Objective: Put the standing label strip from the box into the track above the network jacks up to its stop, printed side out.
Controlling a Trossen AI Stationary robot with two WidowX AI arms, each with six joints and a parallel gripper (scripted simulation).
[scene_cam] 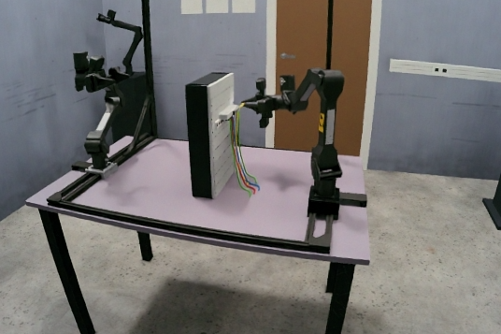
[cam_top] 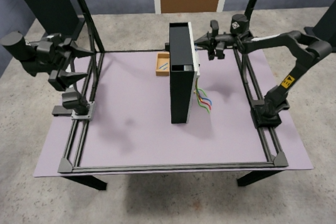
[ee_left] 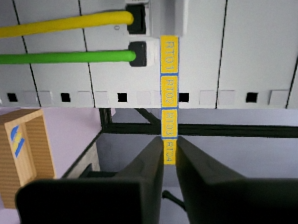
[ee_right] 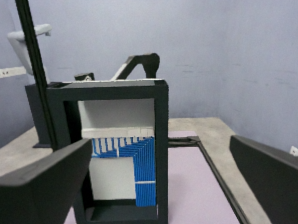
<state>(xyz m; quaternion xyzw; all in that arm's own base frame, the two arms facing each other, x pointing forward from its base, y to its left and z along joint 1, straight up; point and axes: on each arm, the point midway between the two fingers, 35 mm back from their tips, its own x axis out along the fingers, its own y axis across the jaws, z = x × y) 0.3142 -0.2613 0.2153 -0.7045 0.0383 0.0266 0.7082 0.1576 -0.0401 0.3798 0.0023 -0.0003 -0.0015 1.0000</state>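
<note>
The yellow label strip lies 30 mm ahead of my left hand and 20 mm to the right of it. From my left hand the other things lie so: white jack panel: 150 mm ahead, 80 mm below, 50 mm to the right.
</note>
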